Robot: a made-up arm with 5 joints.
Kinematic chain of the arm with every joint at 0, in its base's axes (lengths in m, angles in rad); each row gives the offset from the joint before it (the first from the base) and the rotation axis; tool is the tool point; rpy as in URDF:
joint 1: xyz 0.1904 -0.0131 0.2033 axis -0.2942 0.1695 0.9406
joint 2: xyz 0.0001 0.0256 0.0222 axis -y
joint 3: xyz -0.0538 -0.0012 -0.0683 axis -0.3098 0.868 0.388
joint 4: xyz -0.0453 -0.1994 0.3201 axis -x
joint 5: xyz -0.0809 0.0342 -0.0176 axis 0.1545 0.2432 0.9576
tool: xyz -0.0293 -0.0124 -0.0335 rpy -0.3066 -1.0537 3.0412
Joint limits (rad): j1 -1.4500..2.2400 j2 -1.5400..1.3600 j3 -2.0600..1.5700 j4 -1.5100..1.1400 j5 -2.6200..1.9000
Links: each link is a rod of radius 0.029 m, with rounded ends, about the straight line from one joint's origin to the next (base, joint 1, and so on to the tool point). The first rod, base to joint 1, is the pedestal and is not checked.
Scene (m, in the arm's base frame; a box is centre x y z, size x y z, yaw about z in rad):
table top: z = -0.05
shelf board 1: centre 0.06 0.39 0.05 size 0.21 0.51 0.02 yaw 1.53
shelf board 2: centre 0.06 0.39 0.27 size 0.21 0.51 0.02 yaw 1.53
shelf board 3: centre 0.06 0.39 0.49 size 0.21 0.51 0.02 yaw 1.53
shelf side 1: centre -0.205 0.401 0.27 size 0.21 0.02 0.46 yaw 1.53
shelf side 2: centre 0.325 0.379 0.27 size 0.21 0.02 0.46 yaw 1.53
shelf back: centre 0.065 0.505 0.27 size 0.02 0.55 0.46 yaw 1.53
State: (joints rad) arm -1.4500 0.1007 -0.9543 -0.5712 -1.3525
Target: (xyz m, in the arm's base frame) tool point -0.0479 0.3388 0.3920
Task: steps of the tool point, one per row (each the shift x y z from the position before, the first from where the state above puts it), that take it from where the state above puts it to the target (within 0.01 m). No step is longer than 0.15 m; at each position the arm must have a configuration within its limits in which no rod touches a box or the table.
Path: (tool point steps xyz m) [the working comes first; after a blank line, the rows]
Joints at the target: -1.3325 -0.5584 -1.1690 -1.3369 -1.3004
Straight joint move there: touches shelf board 2.

1: -0.0955 -0.0351 -0.0182
2: -0.0868 -0.0603 -0.0106
3: -0.0711 -0.0824 -0.0017
4: -0.0496 -0.0997 0.0082
5: -0.0231 -0.1104 0.0182
6: 0.0013 0.0773 0.0651
7: 0.0218 0.0615 0.0682
8: 0.0346 0.0378 0.0669
9: 0.0375 0.0111 0.0601
10: 0.0377 0.0953 -0.0208
11: 0.0703 0.0820 -0.0134

